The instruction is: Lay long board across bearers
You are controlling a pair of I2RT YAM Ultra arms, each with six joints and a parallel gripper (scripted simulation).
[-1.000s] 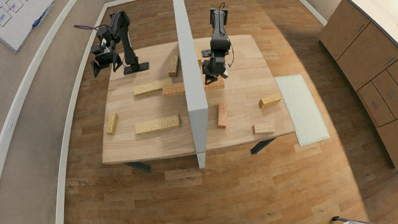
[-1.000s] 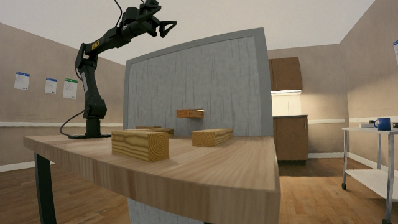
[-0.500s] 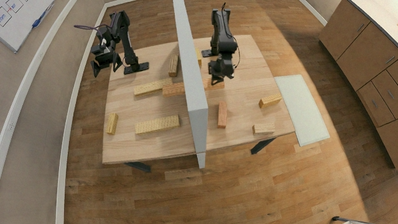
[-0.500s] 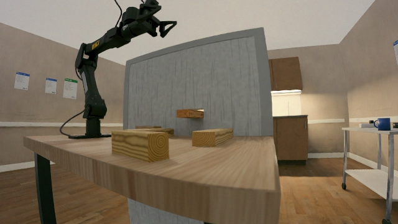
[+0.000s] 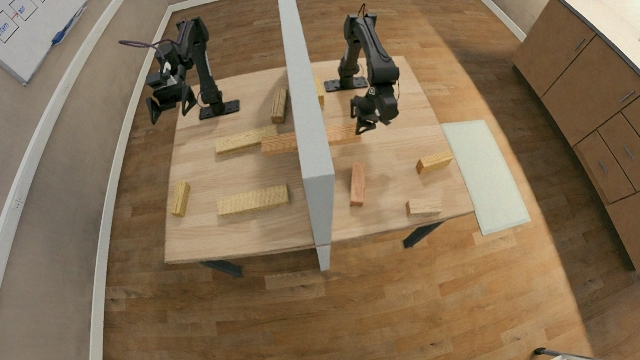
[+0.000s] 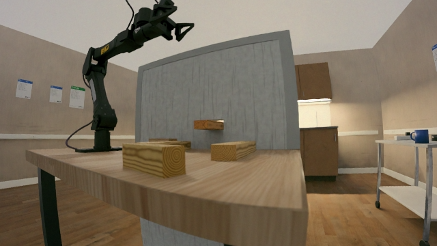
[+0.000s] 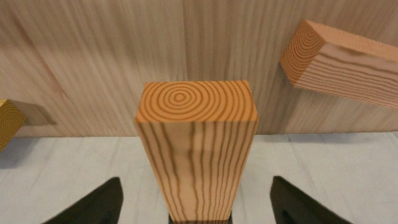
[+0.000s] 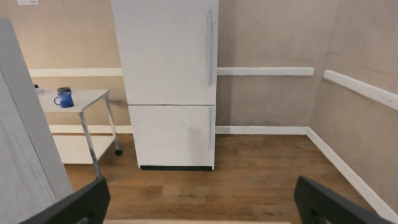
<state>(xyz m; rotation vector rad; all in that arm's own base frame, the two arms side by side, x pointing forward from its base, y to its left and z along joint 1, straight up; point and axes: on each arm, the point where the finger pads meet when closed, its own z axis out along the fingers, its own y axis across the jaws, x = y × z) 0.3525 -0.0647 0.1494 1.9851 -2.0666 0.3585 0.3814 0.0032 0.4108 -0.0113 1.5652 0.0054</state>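
My right gripper is now 38 cm to the right of the long board, 31 cm above it and 4 cm past it. From my right hand the other things lie so: small block: 39 cm below, 16 cm to the right, 5 cm ahead.
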